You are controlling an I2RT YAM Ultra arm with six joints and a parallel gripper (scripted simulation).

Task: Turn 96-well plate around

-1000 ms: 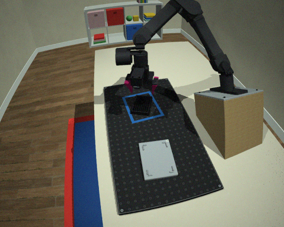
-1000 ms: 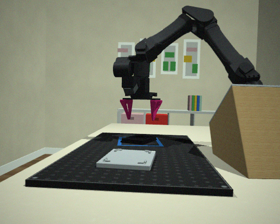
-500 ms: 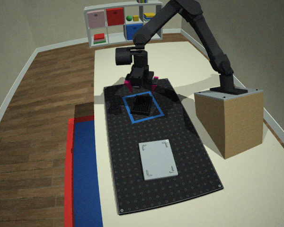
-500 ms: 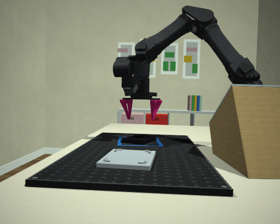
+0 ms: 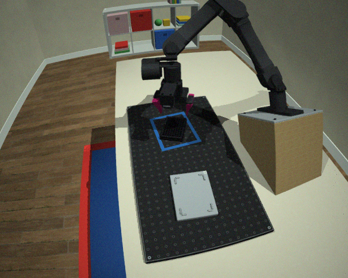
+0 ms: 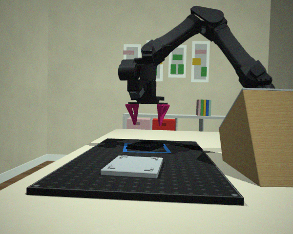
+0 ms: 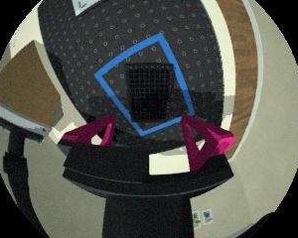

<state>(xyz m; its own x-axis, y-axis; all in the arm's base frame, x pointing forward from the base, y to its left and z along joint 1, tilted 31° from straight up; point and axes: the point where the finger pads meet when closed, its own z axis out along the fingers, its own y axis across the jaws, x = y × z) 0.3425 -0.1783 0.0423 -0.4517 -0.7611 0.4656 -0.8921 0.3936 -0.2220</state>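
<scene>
My hand is 80 mm above the black 96-well plate. Round my hand: grey plate nest N1: 40 mm ahead, 310 mm to the left, 80 mm below.
</scene>
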